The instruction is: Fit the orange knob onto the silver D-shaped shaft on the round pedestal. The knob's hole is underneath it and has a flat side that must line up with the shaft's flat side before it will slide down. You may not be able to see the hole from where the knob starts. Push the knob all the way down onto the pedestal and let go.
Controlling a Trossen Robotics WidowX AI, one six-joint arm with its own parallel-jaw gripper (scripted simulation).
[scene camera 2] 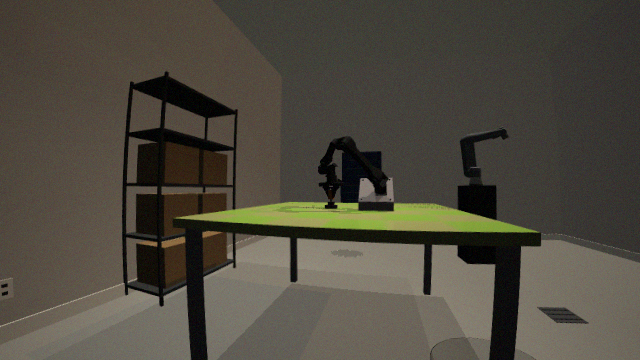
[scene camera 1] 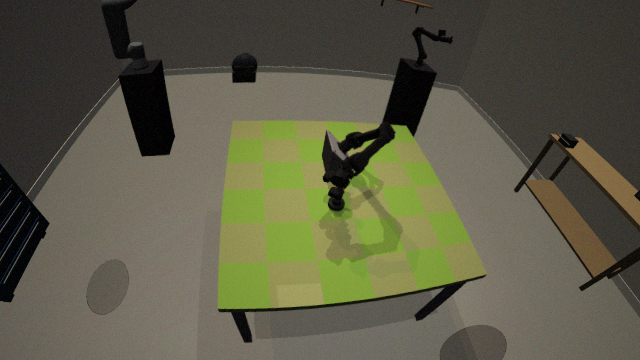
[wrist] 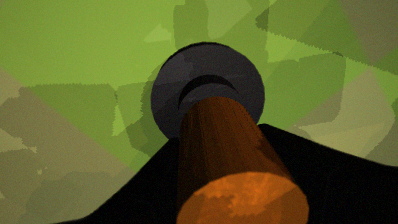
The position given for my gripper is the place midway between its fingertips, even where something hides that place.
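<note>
My own gripper (wrist: pixel 218 138) is here in what I see. So is an orange knob (wrist: pixel 225 161).
</note>
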